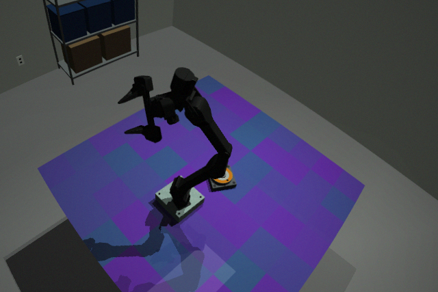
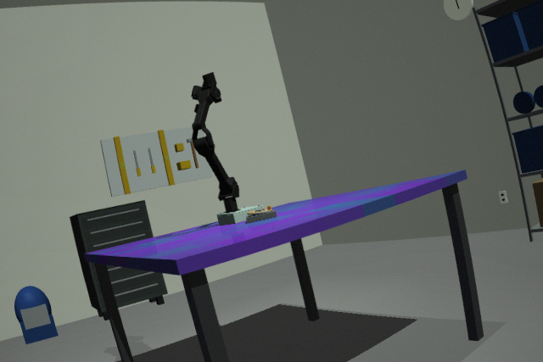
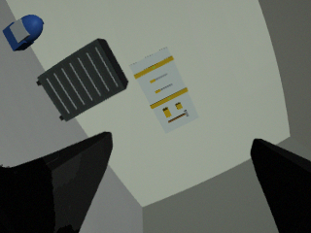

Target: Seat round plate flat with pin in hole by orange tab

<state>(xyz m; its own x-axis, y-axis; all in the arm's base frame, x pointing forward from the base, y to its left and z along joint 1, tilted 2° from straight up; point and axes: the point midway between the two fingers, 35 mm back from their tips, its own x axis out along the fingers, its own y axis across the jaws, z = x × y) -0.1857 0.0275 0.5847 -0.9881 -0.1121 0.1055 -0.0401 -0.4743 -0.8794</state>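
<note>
The round plate is 610 mm below my gripper tip, 480 mm ahead of it and 20 mm to the left of it. The rest, counted from my gripper tip: grey square base (620 mm below, 460 mm ahead, 10 mm to the left).
</note>
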